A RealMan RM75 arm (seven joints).
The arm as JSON. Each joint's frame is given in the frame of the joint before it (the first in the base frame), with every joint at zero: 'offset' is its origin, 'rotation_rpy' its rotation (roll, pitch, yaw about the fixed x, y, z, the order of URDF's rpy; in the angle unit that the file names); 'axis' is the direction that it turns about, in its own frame. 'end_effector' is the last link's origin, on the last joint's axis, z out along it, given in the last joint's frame.
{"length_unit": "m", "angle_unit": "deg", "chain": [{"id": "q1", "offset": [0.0, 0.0, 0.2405], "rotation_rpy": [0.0, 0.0, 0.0], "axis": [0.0, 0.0, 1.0]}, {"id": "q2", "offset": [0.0, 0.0, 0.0], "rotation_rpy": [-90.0, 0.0, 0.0], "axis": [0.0, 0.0, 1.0]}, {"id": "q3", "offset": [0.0, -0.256, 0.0], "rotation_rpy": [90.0, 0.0, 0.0], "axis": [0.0, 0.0, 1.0]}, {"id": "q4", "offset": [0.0, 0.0, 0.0], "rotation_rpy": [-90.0, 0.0, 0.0], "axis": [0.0, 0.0, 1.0]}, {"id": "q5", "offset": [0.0, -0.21, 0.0], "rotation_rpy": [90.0, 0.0, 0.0], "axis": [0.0, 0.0, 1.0]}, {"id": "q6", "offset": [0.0, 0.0, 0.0], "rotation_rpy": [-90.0, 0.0, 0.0], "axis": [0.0, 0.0, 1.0]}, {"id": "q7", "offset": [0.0, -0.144, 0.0], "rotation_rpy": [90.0, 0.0, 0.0], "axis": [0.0, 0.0, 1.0]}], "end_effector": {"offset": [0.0, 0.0, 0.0], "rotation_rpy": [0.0, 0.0, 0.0]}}
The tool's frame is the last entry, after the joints.
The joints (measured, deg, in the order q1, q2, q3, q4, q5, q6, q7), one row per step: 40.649, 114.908, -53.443, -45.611, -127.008, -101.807, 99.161; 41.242, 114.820, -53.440, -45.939, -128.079, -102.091, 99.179; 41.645, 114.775, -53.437, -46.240, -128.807, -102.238, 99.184; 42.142, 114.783, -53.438, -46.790, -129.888, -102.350, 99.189; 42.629, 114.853, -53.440, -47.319, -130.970, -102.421, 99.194; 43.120, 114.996, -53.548, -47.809, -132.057, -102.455, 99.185; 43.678, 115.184, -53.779, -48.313, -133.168, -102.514, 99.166; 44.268, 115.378, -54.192, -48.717, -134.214, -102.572, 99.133; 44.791, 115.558, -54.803, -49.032, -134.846, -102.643, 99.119; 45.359, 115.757, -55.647, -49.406, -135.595, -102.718, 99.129; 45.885, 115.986, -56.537, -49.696, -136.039, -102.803, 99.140; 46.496, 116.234, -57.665, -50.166, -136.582, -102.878, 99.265; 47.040, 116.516, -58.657, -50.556, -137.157, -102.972, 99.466
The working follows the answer.
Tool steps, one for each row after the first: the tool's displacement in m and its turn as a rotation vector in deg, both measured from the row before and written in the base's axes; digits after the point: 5 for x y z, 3 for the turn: -0.00151, 0.00169, 0.00117, -0.259, -1.112, 0.739; -0.00121, 0.00137, 0.00089, -0.080, -0.774, 0.556; -0.00156, 0.00192, 0.00107, 0.013, -1.143, 0.788; -0.00164, 0.00180, 0.00064, 0.014, -1.103, 0.753; -0.00179, 0.00153, -0.00009, -0.078, -1.118, 0.780; -0.00234, 0.00147, -0.00053, -0.191, -1.183, 0.914; -0.00255, 0.00122, -0.00108, -0.348, -1.209, 0.973; -0.00295, 0.00076, -0.00152, -0.464, -0.923, 0.958; -0.00316, 0.00065, -0.00188, -0.588, -1.188, 1.116; -0.00355, 0.00025, -0.00236, -0.657, -0.884, 1.070; -0.00430, 0.00048, -0.00247, -0.674, -1.162, 1.282; -0.00372, 0.00008, -0.00258, -0.657, -1.086, 1.027
Tool pose at each row, in the base's axes (x y z in m, rotation vector in deg; rounded; the steps above come from the unrounded poses): 0.20903, 0.34159, 0.00959, 170.147, -33.728, -9.384; 0.20752, 0.34328, 0.01076, 170.353, -32.729, -7.591; 0.20632, 0.34465, 0.01165, 170.589, -31.979, -6.372; 0.20475, 0.34657, 0.01272, 171.037, -30.931, -4.612; 0.20312, 0.34837, 0.01337, 171.446, -29.925, -2.911; 0.20132, 0.34990, 0.01327, 171.753, -28.862, -1.158; 0.19898, 0.35137, 0.01275, 171.968, -27.583, 0.734; 0.19643, 0.35259, 0.01167, 172.016, -26.192, 2.706; 0.19348, 0.35335, 0.01015, 171.887, -24.775, 4.267; 0.19032, 0.35400, 0.00826, 171.668, -23.128, 6.255; 0.18677, 0.35426, 0.00590, 171.318, -21.510, 7.785; 0.18247, 0.35473, 0.00343, 170.978, -19.606, 9.746; 0.17874, 0.35481, 0.00086, 170.560, -18.081, 11.553

